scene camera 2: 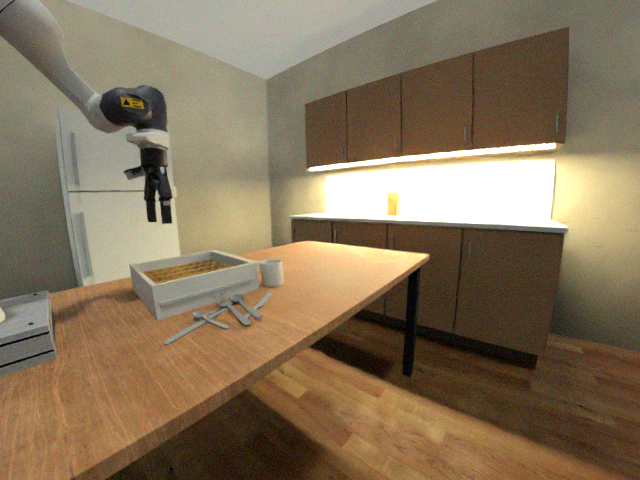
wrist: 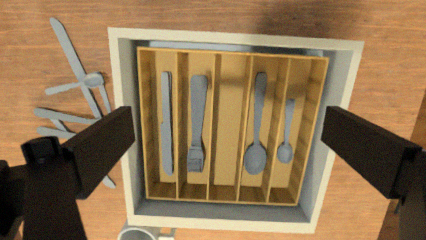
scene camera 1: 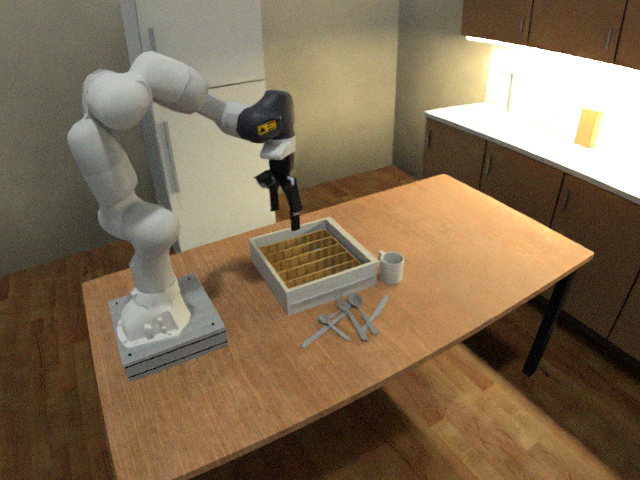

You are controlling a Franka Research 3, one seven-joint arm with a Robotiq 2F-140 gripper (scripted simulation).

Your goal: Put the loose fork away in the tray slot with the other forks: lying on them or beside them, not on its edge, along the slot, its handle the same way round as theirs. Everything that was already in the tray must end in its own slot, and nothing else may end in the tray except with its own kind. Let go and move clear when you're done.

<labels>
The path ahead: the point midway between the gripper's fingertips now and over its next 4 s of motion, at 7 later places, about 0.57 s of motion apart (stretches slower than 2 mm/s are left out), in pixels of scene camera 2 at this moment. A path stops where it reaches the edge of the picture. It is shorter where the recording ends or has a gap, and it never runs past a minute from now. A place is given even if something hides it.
My gripper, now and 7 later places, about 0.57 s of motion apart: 159, 222; 164, 226; 184, 252; 189, 261; 196, 259; 202, 257; 207, 255; 214, 254
</labels>
